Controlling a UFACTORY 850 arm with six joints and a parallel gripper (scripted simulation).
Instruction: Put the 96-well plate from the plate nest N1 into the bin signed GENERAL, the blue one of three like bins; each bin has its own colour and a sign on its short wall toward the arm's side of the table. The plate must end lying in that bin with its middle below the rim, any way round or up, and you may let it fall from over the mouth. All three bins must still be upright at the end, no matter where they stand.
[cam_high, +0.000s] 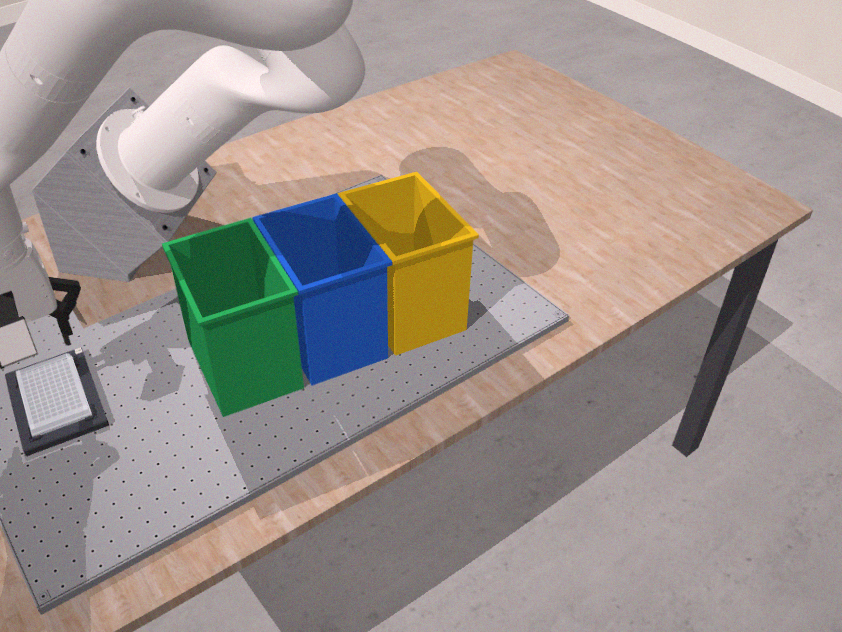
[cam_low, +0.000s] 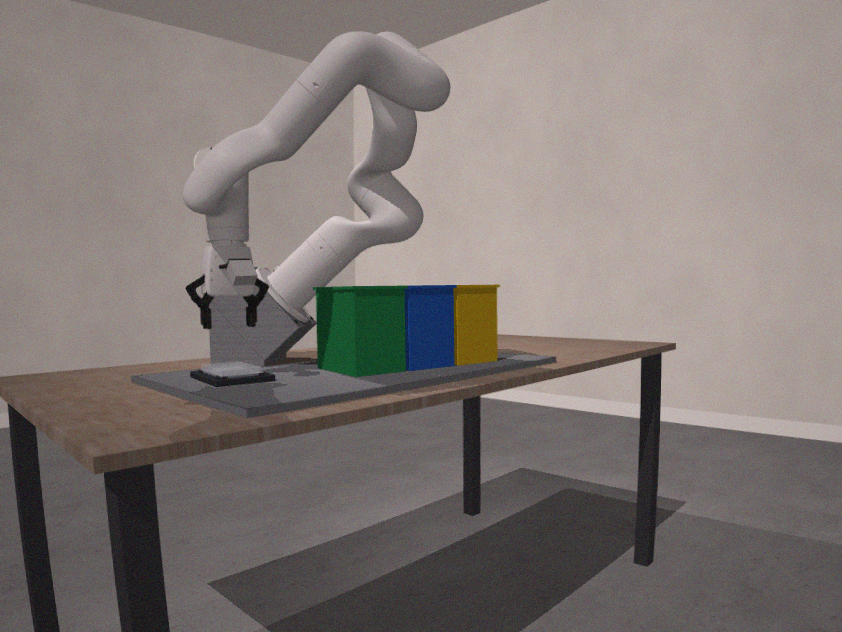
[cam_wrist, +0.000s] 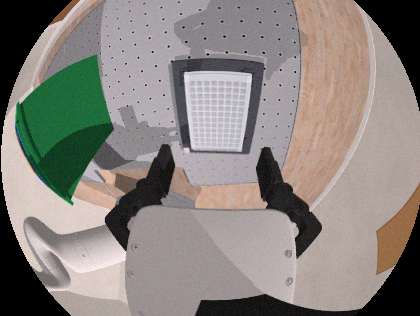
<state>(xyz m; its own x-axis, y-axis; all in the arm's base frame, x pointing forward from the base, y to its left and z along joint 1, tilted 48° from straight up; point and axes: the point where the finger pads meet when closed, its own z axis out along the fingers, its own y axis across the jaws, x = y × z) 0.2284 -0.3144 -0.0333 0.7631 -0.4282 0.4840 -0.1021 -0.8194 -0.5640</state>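
The white 96-well plate lies 10 cm below my hand. Also, from my hand: green bin 26 cm to the left, 9 cm ahead, 2 cm below; dark plate nest 11 cm below; blue bin 39 cm to the left, 12 cm ahead, 2 cm below.
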